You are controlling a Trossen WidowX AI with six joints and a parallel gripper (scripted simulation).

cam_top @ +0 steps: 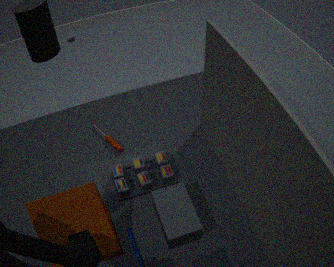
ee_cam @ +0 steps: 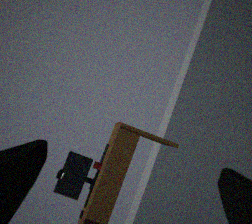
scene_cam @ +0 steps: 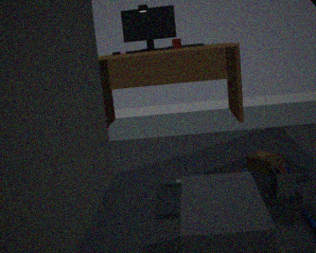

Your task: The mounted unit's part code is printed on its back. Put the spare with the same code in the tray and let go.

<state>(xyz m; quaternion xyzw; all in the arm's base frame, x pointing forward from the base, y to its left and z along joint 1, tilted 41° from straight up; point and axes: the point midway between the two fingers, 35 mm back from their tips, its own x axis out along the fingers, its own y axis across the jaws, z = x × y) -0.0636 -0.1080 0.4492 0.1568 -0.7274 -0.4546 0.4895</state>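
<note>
The spare block is 570 mm to the left of my gripper tip, 320 mm below it and 250 mm ahead of it. The rest, counted from my gripper tip: grey mounted unit 410 mm to the left, 370 mm ahead, 310 mm below; brown box 350 mm below, 210 mm ahead, 80 mm to the left; pale grey tray 400 mm ahead, 360 mm below, 200 mm to the left.
</note>
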